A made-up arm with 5 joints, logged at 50 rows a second.
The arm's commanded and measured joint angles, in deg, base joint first. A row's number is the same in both.
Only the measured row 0 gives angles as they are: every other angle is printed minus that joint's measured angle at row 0.
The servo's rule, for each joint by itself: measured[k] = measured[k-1] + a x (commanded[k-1-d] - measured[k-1]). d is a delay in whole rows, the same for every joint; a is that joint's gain. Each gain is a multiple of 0.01, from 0.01 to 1. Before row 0 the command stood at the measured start. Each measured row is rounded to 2 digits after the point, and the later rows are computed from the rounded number. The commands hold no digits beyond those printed.
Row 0, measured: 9.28, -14.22, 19.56, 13.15, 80.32
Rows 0 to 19, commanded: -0.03, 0.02, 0.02, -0.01, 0.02; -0.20, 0.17, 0.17, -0.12, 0.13; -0.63, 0.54, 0.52, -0.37, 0.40; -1.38, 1.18, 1.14, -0.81, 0.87; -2.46, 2.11, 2.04, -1.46, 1.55; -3.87, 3.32, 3.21, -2.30, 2.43; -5.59, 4.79, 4.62, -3.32, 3.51; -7.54, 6.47, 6.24, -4.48, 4.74; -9.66, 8.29, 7.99, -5.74, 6.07; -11.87, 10.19, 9.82, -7.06, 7.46; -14.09, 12.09, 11.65, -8.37, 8.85; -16.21, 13.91, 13.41, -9.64, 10.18; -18.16, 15.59, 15.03, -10.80, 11.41; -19.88, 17.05, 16.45, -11.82, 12.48; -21.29, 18.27, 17.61, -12.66, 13.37; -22.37, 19.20, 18.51, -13.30, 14.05; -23.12, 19.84, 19.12, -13.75, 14.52; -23.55, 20.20, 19.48, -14.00, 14.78; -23.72, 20.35, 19.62, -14.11, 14.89; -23.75, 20.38, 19.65, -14.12, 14.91
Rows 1 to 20, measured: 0.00, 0.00, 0.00, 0.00, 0.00; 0.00, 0.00, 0.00, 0.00, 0.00; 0.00, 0.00, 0.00, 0.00, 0.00; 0.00, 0.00, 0.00, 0.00, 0.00; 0.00, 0.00, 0.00, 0.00, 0.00; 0.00, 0.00, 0.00, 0.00, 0.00; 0.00, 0.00, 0.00, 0.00, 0.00; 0.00, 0.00, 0.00, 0.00, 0.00; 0.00, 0.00, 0.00, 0.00, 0.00; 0.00, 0.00, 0.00, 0.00, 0.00; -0.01, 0.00, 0.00, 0.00, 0.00; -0.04, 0.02, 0.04, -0.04, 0.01; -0.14, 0.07, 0.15, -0.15, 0.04; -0.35, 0.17, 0.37, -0.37, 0.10; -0.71, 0.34, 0.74, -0.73, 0.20; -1.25, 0.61, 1.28, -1.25, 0.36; -1.99, 0.99, 2.01, -1.93, 0.58; -2.93, 1.48, 2.94, -2.77, 0.87; -4.07, 2.09, 4.05, -3.75, 1.23; -5.40, 2.82, 5.32, -4.84, 1.67
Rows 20 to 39, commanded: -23.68, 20.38, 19.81, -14.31, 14.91; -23.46, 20.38, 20.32, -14.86, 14.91; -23.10, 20.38, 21.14, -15.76, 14.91; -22.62, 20.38, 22.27, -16.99, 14.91; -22.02, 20.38, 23.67, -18.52, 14.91; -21.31, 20.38, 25.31, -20.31, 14.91; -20.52, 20.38, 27.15, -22.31, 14.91; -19.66, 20.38, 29.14, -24.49, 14.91; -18.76, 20.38, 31.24, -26.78, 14.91; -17.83, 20.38, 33.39, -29.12, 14.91; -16.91, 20.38, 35.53, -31.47, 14.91; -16.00, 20.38, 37.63, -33.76, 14.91; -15.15, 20.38, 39.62, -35.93, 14.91; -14.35, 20.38, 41.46, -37.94, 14.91; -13.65, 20.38, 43.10, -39.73, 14.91; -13.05, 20.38, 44.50, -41.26, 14.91; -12.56, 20.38, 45.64, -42.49, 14.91; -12.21, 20.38, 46.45, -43.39, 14.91; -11.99, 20.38, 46.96, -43.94, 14.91; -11.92, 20.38, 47.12, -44.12, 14.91
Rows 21 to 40, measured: -6.88, 3.65, 6.71, -6.00, 2.17; -8.47, 4.57, 8.18, -7.20, 2.73; -10.12, 5.56, 9.69, -8.39, 3.34; -11.78, 6.59, 11.18, -9.52, 3.98; -13.40, 7.64, 12.59, -10.56, 4.64; -14.92, 8.68, 13.89, -11.46, 5.30; -16.31, 9.68, 15.04, -12.22, 5.95; -17.54, 10.63, 16.02, -12.81, 6.57; -18.59, 11.50, 16.81, -13.24, 7.15; -19.47, 12.30, 17.43, -13.53, 7.69; -20.19, 13.03, 17.95, -13.79, 8.20; -20.75, 13.69, 18.47, -14.14, 8.67; -21.15, 14.29, 19.06, -14.67, 9.11; -21.40, 14.84, 19.77, -15.44, 9.52; -21.51, 15.34, 20.63, -16.46, 9.90; -21.48, 15.79, 21.66, -17.73, 10.25; -21.32, 16.20, 22.87, -19.24, 10.58; -21.04, 16.58, 24.25, -20.97, 10.88; -20.65, 16.92, 25.79, -22.89, 11.16; -20.17, 17.23, 27.46, -24.95, 11.42
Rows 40 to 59, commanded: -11.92, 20.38, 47.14, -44.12, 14.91; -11.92, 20.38, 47.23, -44.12, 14.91; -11.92, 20.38, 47.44, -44.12, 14.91; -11.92, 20.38, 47.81, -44.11, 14.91; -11.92, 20.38, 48.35, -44.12, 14.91; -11.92, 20.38, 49.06, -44.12, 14.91; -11.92, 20.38, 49.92, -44.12, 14.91; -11.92, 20.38, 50.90, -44.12, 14.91; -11.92, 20.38, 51.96, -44.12, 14.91; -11.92, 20.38, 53.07, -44.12, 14.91; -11.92, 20.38, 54.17, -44.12, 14.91; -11.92, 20.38, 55.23, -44.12, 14.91; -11.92, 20.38, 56.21, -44.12, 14.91; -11.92, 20.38, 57.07, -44.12, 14.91; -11.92, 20.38, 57.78, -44.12, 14.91; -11.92, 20.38, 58.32, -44.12, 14.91; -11.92, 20.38, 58.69, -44.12, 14.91; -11.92, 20.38, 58.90, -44.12, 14.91; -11.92, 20.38, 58.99, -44.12, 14.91; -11.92, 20.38, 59.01, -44.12, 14.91
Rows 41 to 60, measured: -19.62, 17.51, 29.24, -27.10, 11.66; -19.00, 17.77, 31.09, -29.30, 11.89; -18.35, 18.00, 32.97, -31.49, 12.10; -17.67, 18.21, 34.84, -33.62, 12.30; -16.99, 18.41, 36.66, -35.64, 12.48; -16.32, 18.59, 38.38, -37.49, 12.65; -15.68, 18.75, 39.98, -39.14, 12.81; -15.09, 18.90, 41.40, -40.54, 12.96; -14.56, 19.03, 42.62, -41.66, 13.10; -14.11, 19.15, 43.61, -42.47, 13.23; -13.74, 19.26, 44.39, -43.01, 13.35; -13.43, 19.36, 45.01, -43.38, 13.46; -13.17, 19.45, 45.54, -43.62, 13.56; -12.96, 19.53, 46.04, -43.78, 13.65; -12.78, 19.61, 46.55, -43.89, 13.74; -12.63, 19.68, 47.10, -43.97, 13.82; -12.51, 19.74, 47.72, -44.02, 13.90; -12.41, 19.80, 48.42, -44.05, 13.97; -12.33, 19.85, 49.20, -44.07, 14.04; -12.26, 19.90, 50.05, -44.09, 14.10
